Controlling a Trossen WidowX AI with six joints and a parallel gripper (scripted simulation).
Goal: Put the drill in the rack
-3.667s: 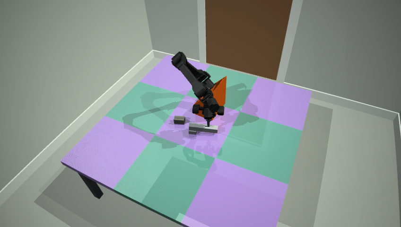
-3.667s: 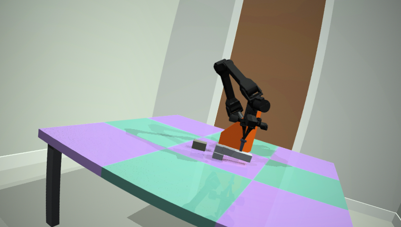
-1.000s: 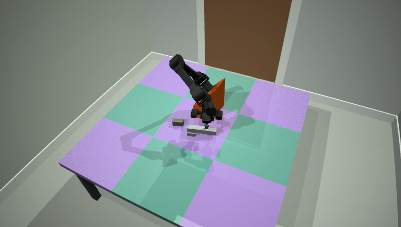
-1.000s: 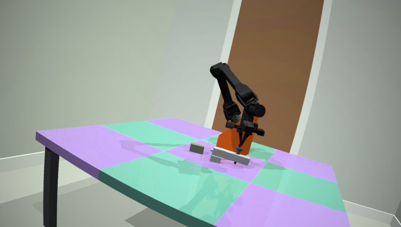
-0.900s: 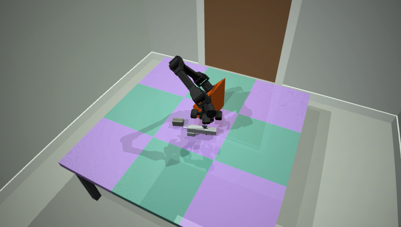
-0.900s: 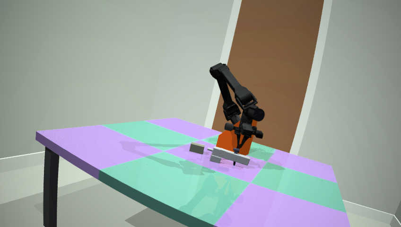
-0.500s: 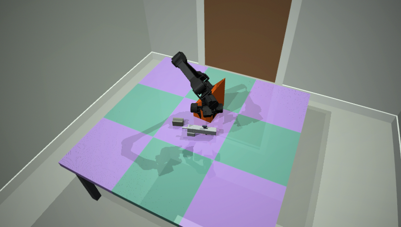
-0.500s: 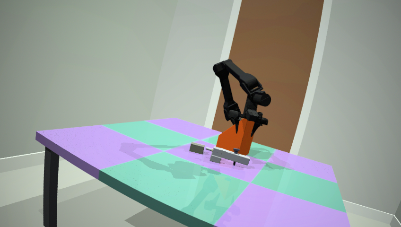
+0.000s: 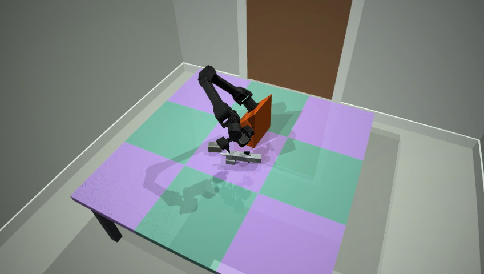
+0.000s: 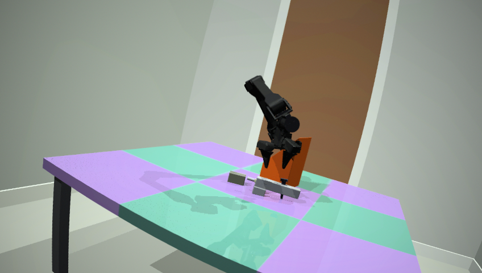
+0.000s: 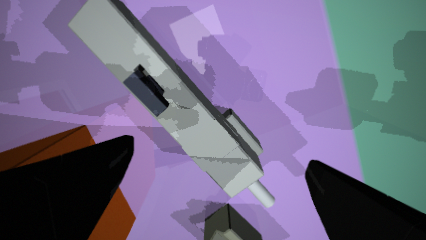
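My gripper tip is now 7 cm above the drill, 4 cm to the left of it and 1 cm past it. Round my gripper tip: dark t-shaped pin 7 cm below, 4 cm to the left, 3 cm behind; grey housing block 9 cm below, 3 cm behind, 2 cm to the left; olive-grey block 16 cm to the right, 10 cm below, 5 cm behind.
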